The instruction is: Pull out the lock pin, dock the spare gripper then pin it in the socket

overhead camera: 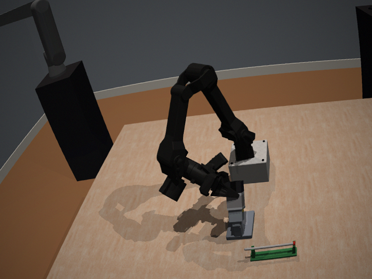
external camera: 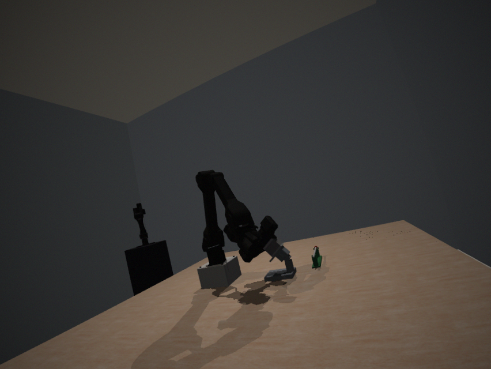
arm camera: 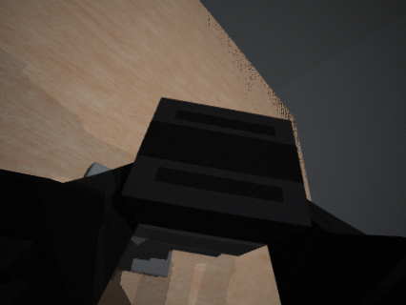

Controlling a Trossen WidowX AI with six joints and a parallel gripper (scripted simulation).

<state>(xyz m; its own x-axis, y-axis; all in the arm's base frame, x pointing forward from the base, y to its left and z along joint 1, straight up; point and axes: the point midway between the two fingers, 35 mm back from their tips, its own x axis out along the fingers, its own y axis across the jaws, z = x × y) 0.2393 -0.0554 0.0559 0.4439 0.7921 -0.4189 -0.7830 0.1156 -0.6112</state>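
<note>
Right now my gripper tip is 2 cm to the left of the spare gripper, 1 cm short of it and 1 cm above it. Also, from my gripper tip: grey mount 8 cm below, 2 cm to the right, 2 cm ahead; green cradle 15 cm ahead, 11 cm below, 8 cm to the left.
</note>
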